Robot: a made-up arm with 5 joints.
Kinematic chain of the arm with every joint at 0, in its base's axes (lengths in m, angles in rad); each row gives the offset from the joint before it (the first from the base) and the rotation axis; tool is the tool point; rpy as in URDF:
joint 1: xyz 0.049 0 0.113 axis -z
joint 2: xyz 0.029 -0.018 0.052 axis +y
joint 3: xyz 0.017 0 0.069 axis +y
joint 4: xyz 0.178 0 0.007 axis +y
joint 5: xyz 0.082 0.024 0 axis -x
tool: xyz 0 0 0 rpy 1.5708 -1.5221 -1.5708
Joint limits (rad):
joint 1: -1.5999..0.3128
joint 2: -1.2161..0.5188
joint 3: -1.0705..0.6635
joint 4: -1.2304..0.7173
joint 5: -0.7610..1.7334
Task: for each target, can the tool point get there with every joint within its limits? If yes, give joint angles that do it. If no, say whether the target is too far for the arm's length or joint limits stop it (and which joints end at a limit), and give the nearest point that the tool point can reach.
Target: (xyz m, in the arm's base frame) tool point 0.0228 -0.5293 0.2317
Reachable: no: too far | nearest point 0.0376 -0.2308 0.3131 | short by 0.310 m
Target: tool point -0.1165 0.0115 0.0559
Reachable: no: joint limits stop it (at a limit: joint 1, joint 2, joint 3, joint 4) | nearest point 0.0394 0.1252 -0.0232 | short by 0.208 m
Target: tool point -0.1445 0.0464 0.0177
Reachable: no: joint limits stop it (at a limit: joint 1, joint 2, joint 3, joint 4) | nearest point 0.0394 0.1252 -0.0232 | short by 0.204 m
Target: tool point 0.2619 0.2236 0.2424
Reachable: yes | joints -0.7905 0.0464 -0.0823 0.0857 1.4254
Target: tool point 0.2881 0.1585 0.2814
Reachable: yes | joints -0.5645 -0.1695 -0.0782 0.3077 0.2453
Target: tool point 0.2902 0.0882 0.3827
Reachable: yes | joints -0.3273 0.0018 -0.4880 -0.3242 0.1252
